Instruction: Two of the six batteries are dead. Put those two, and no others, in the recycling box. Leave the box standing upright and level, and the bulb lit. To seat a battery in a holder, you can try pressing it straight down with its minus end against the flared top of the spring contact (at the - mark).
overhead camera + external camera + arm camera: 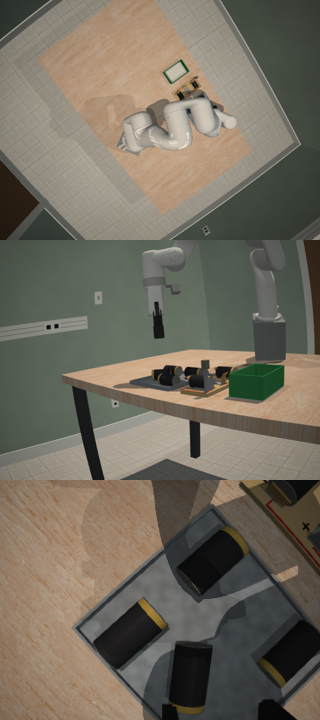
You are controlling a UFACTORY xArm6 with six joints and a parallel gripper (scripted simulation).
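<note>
Now: the grey tray 15 cm below my hand, 4 cm to the left of it and 1 cm behind it. From my hand the other things lie so: green recycling box 36 cm to the left, 14 cm below, 3 cm behind.
</note>
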